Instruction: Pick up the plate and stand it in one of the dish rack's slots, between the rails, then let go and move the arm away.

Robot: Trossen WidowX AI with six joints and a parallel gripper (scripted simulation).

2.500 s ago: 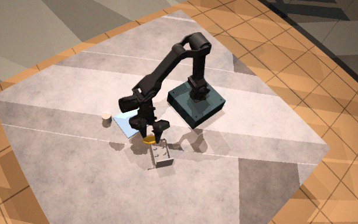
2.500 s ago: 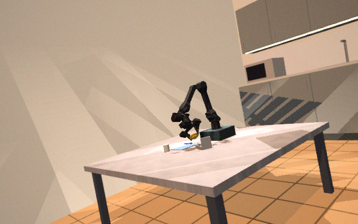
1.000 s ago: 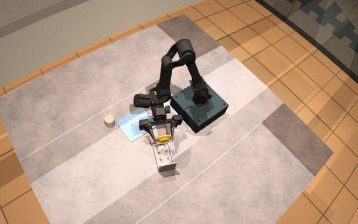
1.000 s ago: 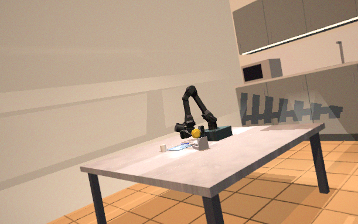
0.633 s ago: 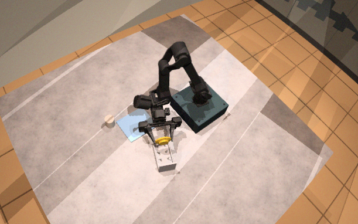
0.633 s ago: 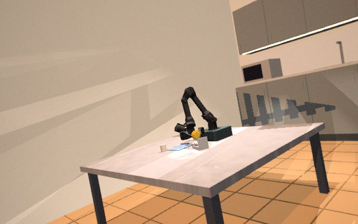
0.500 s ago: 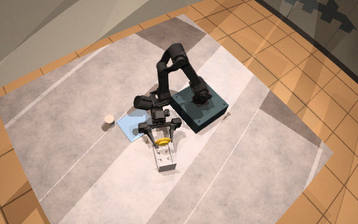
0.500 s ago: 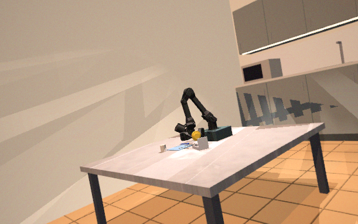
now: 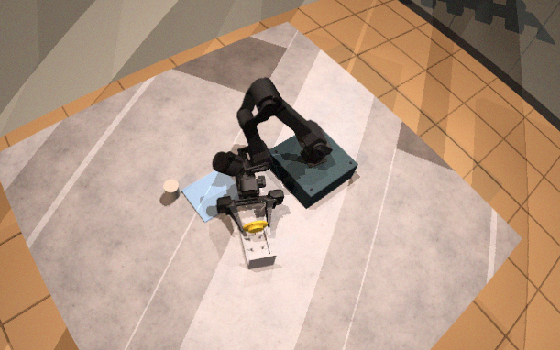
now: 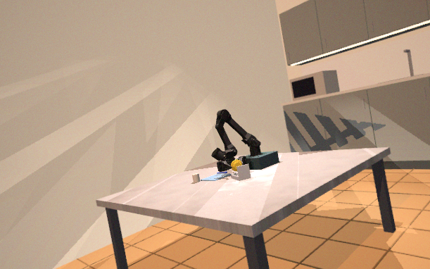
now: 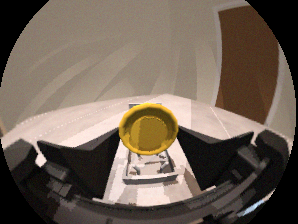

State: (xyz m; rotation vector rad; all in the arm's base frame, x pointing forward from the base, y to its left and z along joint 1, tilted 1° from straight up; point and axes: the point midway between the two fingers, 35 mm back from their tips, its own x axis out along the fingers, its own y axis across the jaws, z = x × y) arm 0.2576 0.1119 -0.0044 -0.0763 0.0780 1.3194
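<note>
My gripper tip is 1 cm to the left of the plate. The rest, counted from my gripper tip: light blue mat: 18 cm to the right, 7 cm below, 5 cm ahead; then dish rack: 4 cm below, 2 cm to the left, 1 cm ahead; then cream cup: 23 cm to the right, 16 cm ahead, 4 cm below.
</note>
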